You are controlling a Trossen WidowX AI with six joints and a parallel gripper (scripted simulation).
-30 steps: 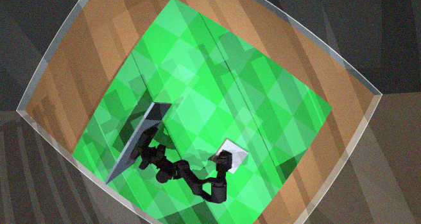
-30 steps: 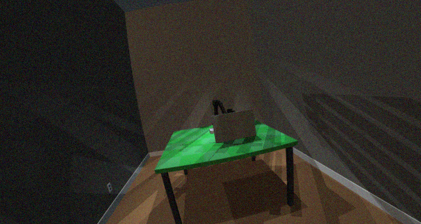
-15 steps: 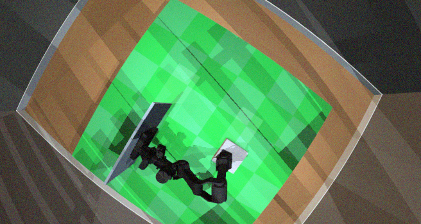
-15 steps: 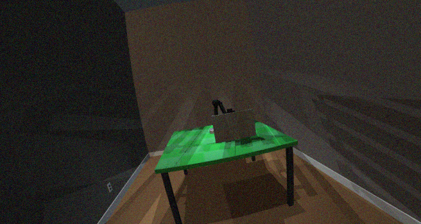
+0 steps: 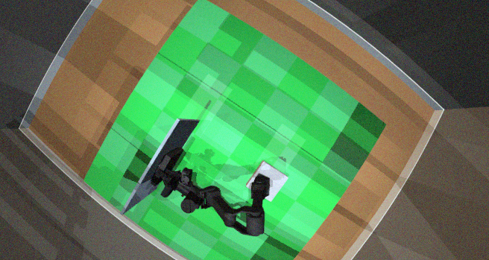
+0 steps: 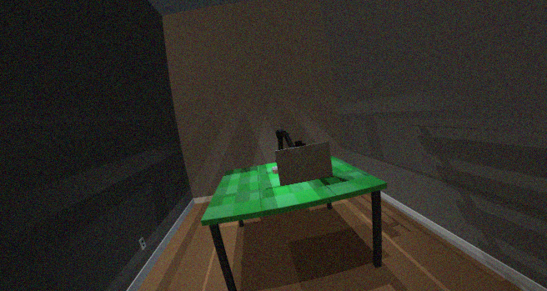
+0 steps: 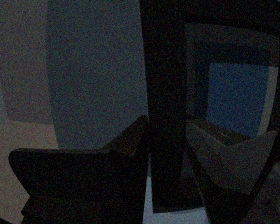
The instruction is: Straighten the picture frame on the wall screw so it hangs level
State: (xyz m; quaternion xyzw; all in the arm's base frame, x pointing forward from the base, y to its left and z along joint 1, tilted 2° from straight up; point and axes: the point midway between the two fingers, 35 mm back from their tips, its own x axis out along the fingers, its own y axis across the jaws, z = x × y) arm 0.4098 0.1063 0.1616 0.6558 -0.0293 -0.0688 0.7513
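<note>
The dark picture frame lies 50 mm below my gripper tip and 10 mm to the right of it. The rest, counted from my gripper tip: grey wall panel 60 mm below, 10 mm to the right, 10 mm ahead.
</note>
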